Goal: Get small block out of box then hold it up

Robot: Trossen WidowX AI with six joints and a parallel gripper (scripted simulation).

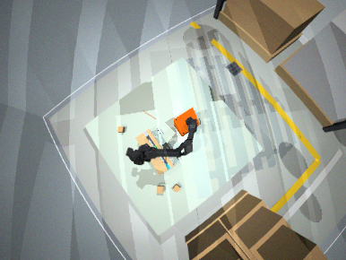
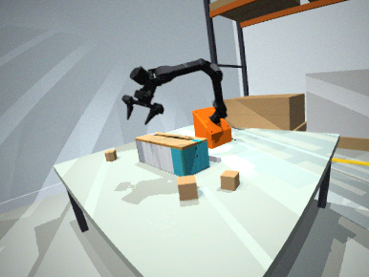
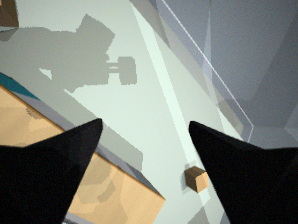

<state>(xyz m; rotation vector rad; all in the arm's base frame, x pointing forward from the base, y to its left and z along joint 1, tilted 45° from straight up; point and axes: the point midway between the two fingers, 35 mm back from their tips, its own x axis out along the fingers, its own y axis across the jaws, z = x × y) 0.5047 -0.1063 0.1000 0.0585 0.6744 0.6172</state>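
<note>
Right now the green block is 160 mm behind my gripper tip and 140 mm below it. The rest, counted from my gripper tip: thin stick: 310 mm to the right, 300 mm behind, 230 mm below; then box: 170 mm below, 170 mm behind, 30 mm to the left.
</note>
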